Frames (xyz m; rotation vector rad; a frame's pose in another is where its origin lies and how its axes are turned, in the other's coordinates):
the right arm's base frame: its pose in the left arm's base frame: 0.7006 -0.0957 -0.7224 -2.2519 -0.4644 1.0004
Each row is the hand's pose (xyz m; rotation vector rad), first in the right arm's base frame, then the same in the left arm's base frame.
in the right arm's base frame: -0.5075 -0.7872 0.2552 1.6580 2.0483 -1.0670
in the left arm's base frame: 0.1269 0.3191 -0.0581 -0.3252 0.2096 -1.2116
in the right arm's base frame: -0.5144 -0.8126 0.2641 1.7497 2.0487 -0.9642
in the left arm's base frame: 0.1141 0.3378 -0.0421 -0.2998 0.3018 -1.1738
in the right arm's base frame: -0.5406 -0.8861 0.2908 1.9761 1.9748 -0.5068
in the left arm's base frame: 0.0721 0.3891 0.0070 -0.3055 0.6344 -0.9864
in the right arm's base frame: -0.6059 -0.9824 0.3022 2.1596 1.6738 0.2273
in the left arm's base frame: 0.0149 0.4302 0.1003 -0.3651 1.1036 -0.5890
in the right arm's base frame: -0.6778 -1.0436 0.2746 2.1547 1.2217 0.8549
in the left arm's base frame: -0.0149 0.4261 0.1939 -0.4389 1.4717 -0.1076
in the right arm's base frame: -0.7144 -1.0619 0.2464 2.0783 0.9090 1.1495
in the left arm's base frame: -0.0186 0.4088 0.2404 -0.4844 1.6309 0.2095
